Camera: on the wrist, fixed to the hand. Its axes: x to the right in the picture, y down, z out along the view.
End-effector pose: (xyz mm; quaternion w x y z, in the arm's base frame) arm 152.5 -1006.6 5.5 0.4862 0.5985 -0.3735 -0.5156
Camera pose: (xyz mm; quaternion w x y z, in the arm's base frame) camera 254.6 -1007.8 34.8 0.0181 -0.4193 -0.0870 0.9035
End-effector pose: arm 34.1 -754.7 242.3 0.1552 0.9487 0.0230 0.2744
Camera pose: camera -8.9 -757.4 339.4 0.4509 0.6791 0.5483 -0.1870
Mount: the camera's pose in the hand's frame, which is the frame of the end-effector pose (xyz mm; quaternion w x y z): 13.0 34.2 -99.7 0.6755 -0.1676 -0.2890 -0.6573
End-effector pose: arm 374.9 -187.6 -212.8 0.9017 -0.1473 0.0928 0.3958
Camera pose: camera 353.2 -190.5 -316.7 0.8714 -0.1972 -0.3611 -0.2672
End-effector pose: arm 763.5 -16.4 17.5 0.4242 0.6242 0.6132 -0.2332
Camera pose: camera 775.4 76.1 68.3 0.4151 -0.1199 0.7410 -0.5140
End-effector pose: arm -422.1 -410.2 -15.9 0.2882 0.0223 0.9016 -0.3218
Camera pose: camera -475.6 -325.9 20.2 0.2475 -0.7189 0.5943 -0.2622
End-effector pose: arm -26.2 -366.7 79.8 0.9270 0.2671 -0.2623 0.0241
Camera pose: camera 25.9 -288.0 31.0 0.6110 0.2044 -0.2736 -0.7142
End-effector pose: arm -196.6 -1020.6 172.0 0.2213 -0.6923 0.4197 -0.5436
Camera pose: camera -301.1 -1035.1 184.3 0.2026 0.9378 0.1444 0.2423
